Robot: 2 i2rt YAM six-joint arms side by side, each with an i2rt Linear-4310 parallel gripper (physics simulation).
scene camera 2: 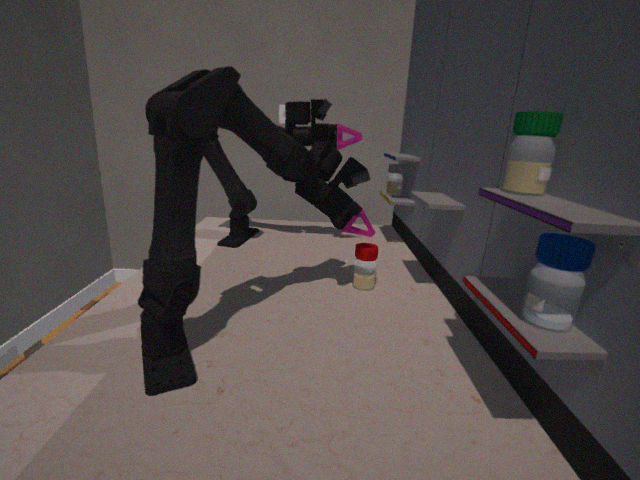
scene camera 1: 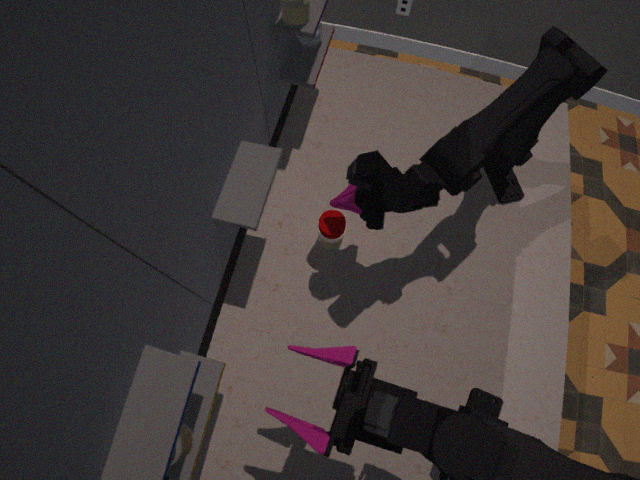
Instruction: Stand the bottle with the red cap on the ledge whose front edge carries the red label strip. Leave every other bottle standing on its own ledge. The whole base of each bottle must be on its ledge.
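Frame: origin at the left arm's base, x up, y back, z right, level; centimetres.
Where they show: left gripper, fingertip midpoint: (scene camera 2: 361,136) (scene camera 1: 276,377); right gripper, fingertip midpoint: (scene camera 2: 373,234) (scene camera 1: 331,204); left arm's base, origin of the base link: (scene camera 2: 239,237); right arm's base, origin of the base link: (scene camera 2: 165,352) (scene camera 1: 496,167).
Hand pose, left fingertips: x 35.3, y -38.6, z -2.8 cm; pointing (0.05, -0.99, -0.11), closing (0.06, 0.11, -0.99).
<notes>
Each offset is from my left fingertips to the top centre of the thing.
The bottle with the red cap {dz +29.6, dx -24.8, dy -5.7 cm} (scene camera 1: 331,224) (scene camera 2: 364,268) stands upright on the table top. The ledge with the red label strip (scene camera 1: 324,59) (scene camera 2: 578,342) is on the wall; a blue-capped bottle {dz +68.4, dx -9.0, dy -29.5 cm} (scene camera 2: 555,291) stands on it. My right gripper (scene camera 1: 334,202) (scene camera 2: 371,232) is shut and empty; its tips are close to the red cap, above it in scene camera 2 and beside it in scene camera 1. My left gripper (scene camera 1: 277,378) (scene camera 2: 360,136) is open and empty, well away from the bottle.
A green-capped bottle {dz +58.3, dx +5.0, dy -27.3 cm} (scene camera 2: 532,155) stands on the purple-strip ledge {dz +64.7, dx -5.5, dy -28.1 cm} (scene camera 2: 584,209) above the red-strip ledge. A plain ledge {dz +25.4, dx -12.5, dy -20.4 cm} (scene camera 1: 248,183) (scene camera 2: 438,199) juts from the wall. Another bottle {dz -17.7, dx -9.0, dy -11.6 cm} (scene camera 1: 184,443) (scene camera 2: 394,184) stands on the yellow-strip ledge, under the blue-strip ledge {dz -13.8, dx -5.5, dy -12.7 cm} (scene camera 1: 147,403) (scene camera 2: 407,157).
</notes>
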